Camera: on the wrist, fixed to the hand. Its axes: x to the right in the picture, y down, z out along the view.
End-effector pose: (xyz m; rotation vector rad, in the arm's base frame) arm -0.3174 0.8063 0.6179 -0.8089 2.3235 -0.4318
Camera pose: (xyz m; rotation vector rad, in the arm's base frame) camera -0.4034 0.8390 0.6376 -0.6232 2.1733 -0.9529
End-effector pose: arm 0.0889 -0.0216 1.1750 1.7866 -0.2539 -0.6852
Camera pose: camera 0.1581 0.0097 1.2305 2.2274 -0.3403 -0.6104
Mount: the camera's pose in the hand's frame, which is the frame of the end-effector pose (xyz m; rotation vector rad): 0.0224 0.0529 -0.0745 0.4312 0.0791 -0.0306
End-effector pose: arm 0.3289 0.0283 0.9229 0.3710 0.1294 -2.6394
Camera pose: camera 0.3520 -0.0169 0.8437 0.6178 -0.4186 -2.6705
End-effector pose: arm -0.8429 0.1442 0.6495 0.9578 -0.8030 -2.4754
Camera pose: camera -0.7997 0.0639 0.6263 1.2071 -1.3364 -2.3151
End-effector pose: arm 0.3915 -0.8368 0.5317 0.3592 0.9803 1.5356
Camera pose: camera 0.2982 -0.8400 0.5201 0.5856 1.3758 1.3113
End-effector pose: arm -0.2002 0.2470 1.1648 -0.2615 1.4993 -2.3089
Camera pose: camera -0.2358 0.2812 1.0847 -0.0755 0.9959 -2.6179
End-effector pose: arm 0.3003 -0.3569 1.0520 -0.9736 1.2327 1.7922
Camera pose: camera 0.2568 -0.4384 1.0342 -0.8116 1.5617 1.3909
